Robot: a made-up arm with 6 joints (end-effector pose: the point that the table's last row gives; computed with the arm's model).
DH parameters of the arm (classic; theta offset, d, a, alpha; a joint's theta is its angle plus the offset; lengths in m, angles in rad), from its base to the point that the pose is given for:
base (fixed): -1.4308 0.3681 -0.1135 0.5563
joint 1: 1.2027 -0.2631 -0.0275 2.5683
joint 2: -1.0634 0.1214 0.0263 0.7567
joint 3: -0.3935 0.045 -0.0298 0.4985
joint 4: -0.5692 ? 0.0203 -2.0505
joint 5: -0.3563 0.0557 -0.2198 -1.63
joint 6: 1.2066 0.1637 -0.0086 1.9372
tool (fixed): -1.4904 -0.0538 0 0
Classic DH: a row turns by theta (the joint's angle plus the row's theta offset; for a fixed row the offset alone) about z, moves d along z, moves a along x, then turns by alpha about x.
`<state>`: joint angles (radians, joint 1 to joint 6).
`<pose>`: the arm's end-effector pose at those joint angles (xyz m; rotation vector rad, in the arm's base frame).
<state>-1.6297 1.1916 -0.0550 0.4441 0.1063 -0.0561</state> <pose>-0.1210 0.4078 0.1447 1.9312 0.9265 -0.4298</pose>
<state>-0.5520 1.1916 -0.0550 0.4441 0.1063 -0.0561</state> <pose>-0.2290 0.0767 0.0495 0.8757 1.3404 -0.0459</pose>
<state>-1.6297 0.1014 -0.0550 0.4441 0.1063 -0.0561</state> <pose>-0.2021 0.0663 0.0662 1.2044 1.5923 0.4227</pose>
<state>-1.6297 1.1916 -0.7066 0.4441 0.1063 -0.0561</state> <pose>-0.2159 0.2954 0.0751 1.2661 1.1967 -0.3338</pose>
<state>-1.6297 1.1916 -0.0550 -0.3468 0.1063 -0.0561</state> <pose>-0.1813 0.3781 -0.0046 1.1107 0.8890 -0.5347</pose>
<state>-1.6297 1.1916 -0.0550 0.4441 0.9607 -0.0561</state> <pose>0.0363 0.4849 -0.0597 1.5508 0.1186 -0.7973</pose>
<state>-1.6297 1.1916 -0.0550 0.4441 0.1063 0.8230</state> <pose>-0.1531 0.3931 0.1195 1.0649 1.2175 -0.1211</pose>
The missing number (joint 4, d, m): -0.084
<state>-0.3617 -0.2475 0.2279 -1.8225 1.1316 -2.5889</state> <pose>0.3661 0.1018 -0.0540 -0.6223 -2.3911 -1.6532</pose>
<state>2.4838 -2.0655 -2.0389 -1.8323 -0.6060 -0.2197</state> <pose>0.1646 -0.2155 0.2145 -1.5403 -1.6186 -0.4454</pose>
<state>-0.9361 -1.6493 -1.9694 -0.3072 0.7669 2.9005</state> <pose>0.1193 0.4598 0.0590 1.2428 -2.6465 -0.3707</pose>
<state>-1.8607 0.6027 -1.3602 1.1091 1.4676 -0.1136</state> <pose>-0.0392 0.2606 -0.2182 1.0320 0.2069 -0.0039</pose>
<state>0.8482 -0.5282 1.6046 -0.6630 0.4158 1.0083</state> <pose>0.2452 -0.1061 0.3420 -2.4120 0.9344 1.0716</pose>
